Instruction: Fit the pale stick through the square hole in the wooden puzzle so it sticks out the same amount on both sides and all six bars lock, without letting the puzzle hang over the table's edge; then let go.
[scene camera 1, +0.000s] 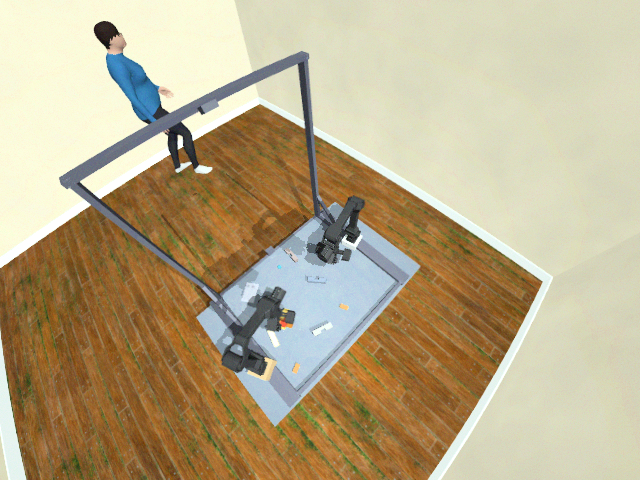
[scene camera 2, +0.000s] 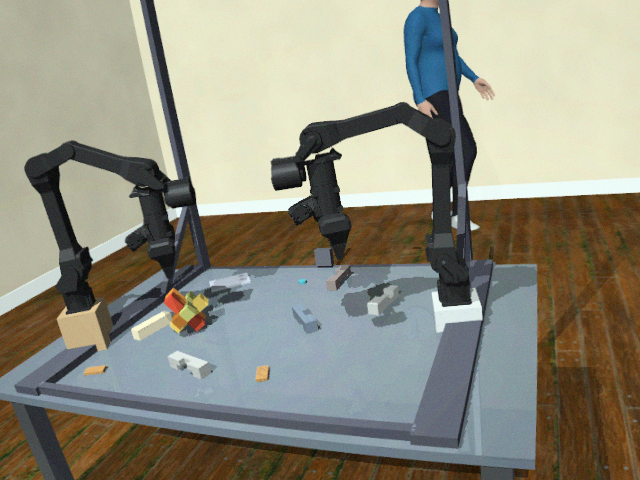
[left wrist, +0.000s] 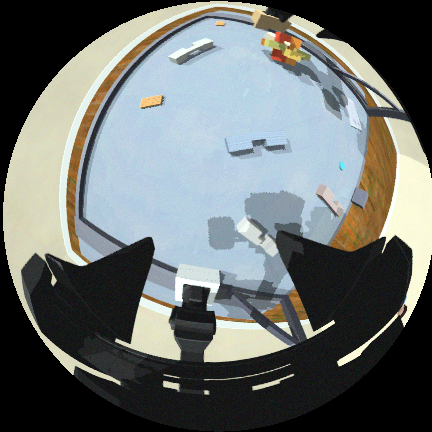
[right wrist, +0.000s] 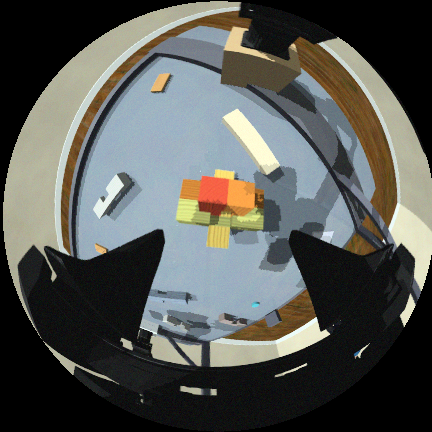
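Seen in the pictures: left gripper, fingertip midpoint: (scene camera 2: 336, 253) (left wrist: 214, 241) (right wrist: 135, 346); right gripper, fingertip midpoint: (scene camera 2: 169, 272) (right wrist: 229, 236); left arm's base, origin of the base link: (scene camera 1: 352, 238) (scene camera 2: 455, 299) (left wrist: 194, 293) (right wrist: 145, 331); right arm's base, origin of the base link: (scene camera 1: 260, 366) (scene camera 2: 81, 307) (right wrist: 265, 43).
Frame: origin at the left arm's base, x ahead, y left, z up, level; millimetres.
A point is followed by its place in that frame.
The pale stick (scene camera 1: 273, 338) @[x 775, y -67, z -22 mm] (scene camera 2: 150, 326) @[x 763, y -58, z -29 mm] (right wrist: 251, 142) @[x 764, y -78, z -22 mm] lies flat on the table, outside the wooden puzzle. The puzzle (scene camera 1: 284, 324) @[x 683, y -41, z 49 mm] (scene camera 2: 188, 312) (right wrist: 214, 192) @[x 686, y -52, z 52 mm], of red, orange, yellow and green bars, sits tilted on the table beside the stick's near end; a gap shows between them in the right wrist view. I cannot make out its square hole. It also shows in the left wrist view (left wrist: 284, 49) @[x 631, y -65, z 13 mm]. My right gripper (scene camera 2: 170, 287) (right wrist: 229, 236) @[x 675, y -67, z 110 mm] is open and empty, above the puzzle. My left gripper (scene camera 2: 339, 258) @[x 245, y 5, z 139 mm] (left wrist: 214, 241) @[x 245, y 5, z 139 mm] is open and empty, high over the table at the other side.
A white notched bar (scene camera 2: 188, 364) @[x 576, y 156, z -23 mm] (left wrist: 191, 51) @[x 570, y 129, z -32 mm], two orange tiles (scene camera 2: 95, 370) @[x 827, y 130, z -42 mm] (scene camera 2: 262, 373) @[x 409, y 179, z -42 mm], a blue notched bar (scene camera 2: 306, 318) @[x 343, y -19, z -22 mm] (left wrist: 257, 142) @[x 357, y -54, z -46 mm], a grey-white bar (scene camera 2: 383, 299) @[x 165, y -89, z -24 mm], a pinkish bar (scene camera 2: 338, 277) @[x 290, y -258, z -24 mm] and a cyan piece (scene camera 2: 301, 281) @[x 403, y -300, z -42 mm] lie about. A tan block (right wrist: 260, 67) @[x 874, y -35, z 29 mm] stands under the right arm's base.
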